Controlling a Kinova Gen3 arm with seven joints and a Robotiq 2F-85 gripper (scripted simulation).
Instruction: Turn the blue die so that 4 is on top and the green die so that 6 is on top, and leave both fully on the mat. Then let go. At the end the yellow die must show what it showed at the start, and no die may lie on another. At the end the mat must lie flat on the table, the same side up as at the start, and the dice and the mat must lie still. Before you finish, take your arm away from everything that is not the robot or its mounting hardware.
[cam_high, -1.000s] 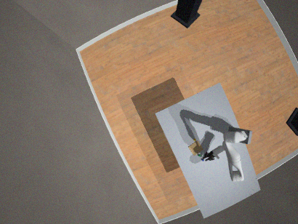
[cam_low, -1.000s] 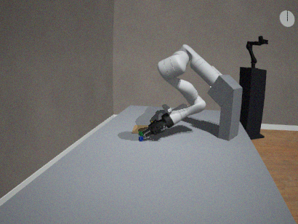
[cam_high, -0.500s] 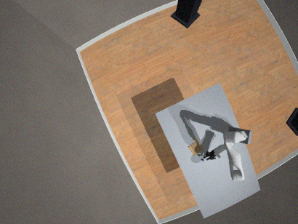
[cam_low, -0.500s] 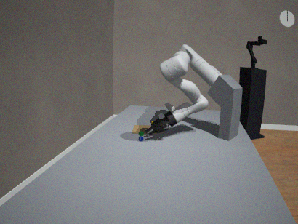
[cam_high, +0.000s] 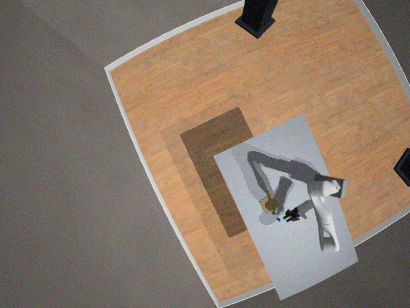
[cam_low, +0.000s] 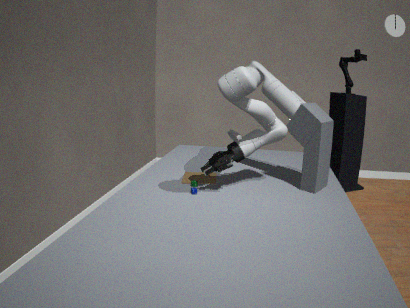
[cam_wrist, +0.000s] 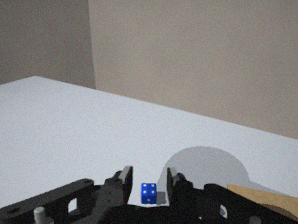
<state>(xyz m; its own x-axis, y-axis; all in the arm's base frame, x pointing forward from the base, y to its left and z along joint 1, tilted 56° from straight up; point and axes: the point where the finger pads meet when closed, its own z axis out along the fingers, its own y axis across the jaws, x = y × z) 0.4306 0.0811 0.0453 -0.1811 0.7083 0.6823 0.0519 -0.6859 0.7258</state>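
Right now the blue die is 80 mm below my hand and 50 mm ahead of it. From my hand the other things lie so: green die 80 mm below, 70 mm to the right, 40 mm ahead; then tan mat 160 mm to the right, 90 mm below; then yellow die 250 mm to the right, 80 mm below, 70 mm behind.
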